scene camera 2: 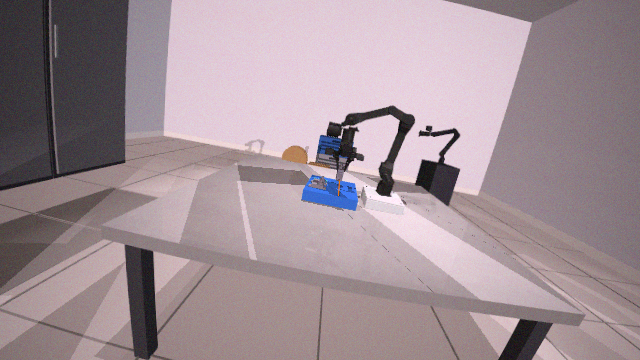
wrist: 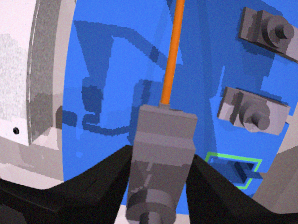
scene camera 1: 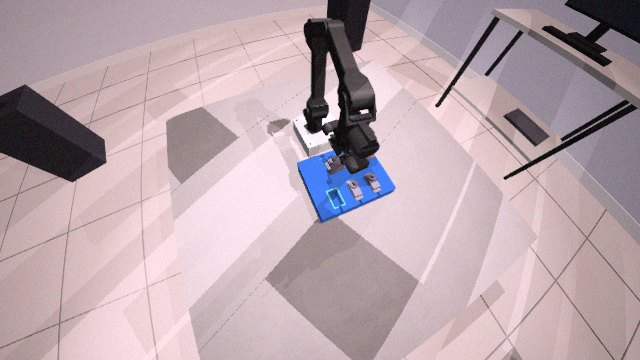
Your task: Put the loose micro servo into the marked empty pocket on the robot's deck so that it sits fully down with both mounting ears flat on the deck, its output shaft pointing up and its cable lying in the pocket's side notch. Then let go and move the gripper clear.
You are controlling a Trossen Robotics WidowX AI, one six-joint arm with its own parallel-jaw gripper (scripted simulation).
The pictures show: my gripper and a blue deck.
My gripper also shows in the wrist view.
